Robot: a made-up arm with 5 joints. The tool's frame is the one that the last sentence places. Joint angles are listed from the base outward.
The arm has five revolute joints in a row. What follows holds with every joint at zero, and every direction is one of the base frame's. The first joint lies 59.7 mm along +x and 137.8 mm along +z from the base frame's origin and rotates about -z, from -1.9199 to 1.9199 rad. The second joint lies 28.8 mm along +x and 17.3 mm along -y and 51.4 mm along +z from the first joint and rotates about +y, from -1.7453 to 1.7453 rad. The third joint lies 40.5 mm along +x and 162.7 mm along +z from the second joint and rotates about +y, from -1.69 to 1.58 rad. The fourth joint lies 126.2 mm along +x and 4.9 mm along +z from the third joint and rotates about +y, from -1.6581 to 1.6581 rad. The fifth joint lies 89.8 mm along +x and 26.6 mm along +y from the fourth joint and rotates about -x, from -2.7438 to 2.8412 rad. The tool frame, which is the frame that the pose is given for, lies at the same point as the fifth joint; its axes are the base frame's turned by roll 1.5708, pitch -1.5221 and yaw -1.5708 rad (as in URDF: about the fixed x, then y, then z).
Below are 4 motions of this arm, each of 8 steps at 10 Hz.
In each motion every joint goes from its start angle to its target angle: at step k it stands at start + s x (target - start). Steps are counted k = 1, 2, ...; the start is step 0. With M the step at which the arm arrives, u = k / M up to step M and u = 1 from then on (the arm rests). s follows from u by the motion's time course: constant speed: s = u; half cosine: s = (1 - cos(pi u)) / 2; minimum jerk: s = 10 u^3 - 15 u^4 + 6 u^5.
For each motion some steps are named. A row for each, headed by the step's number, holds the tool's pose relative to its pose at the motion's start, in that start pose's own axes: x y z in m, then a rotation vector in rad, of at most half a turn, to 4 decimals.
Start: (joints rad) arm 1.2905 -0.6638 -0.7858 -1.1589 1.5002
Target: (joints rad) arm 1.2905 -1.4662 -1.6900 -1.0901 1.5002
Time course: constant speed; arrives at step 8
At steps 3, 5, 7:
3: 0.0181 -0.1509 -0.0632 -0.6098 -0.0731 0.0000
5: 0.0311 -0.2594 -0.0579 -1.0164 -0.1218 0.0000
7: 0.0428 -0.3574 -0.0155 -1.4229 -0.1706 0.0000

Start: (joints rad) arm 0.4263 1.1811 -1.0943 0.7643 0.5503
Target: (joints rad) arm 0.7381 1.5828 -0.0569 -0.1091 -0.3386
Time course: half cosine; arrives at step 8
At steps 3, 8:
3: -0.0822 0.0062 -0.0454 0.0090 0.1842 -0.3513
8: -0.2656 0.0698 -0.0427 -0.1071 0.5994 -1.1490

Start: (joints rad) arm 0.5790 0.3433 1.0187 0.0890 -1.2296
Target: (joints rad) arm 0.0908 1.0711 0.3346 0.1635 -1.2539
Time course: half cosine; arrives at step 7
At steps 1, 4, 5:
1: -0.0029 0.0045 -0.0040 -0.0048 0.0044 0.0228
4: -0.0507 0.0390 -0.0580 -0.0618 0.0441 0.2826
5: -0.0722 0.0422 -0.0800 -0.0829 0.0537 0.3757

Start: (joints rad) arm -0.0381 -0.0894 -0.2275 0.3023 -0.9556
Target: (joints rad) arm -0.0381 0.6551 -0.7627 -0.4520 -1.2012
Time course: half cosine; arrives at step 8
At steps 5, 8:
5: -0.0107 -0.0168 -0.0763 0.3343 -0.1747 -0.1678
8: -0.0225 -0.0354 -0.0977 0.4934 -0.2345 -0.2395

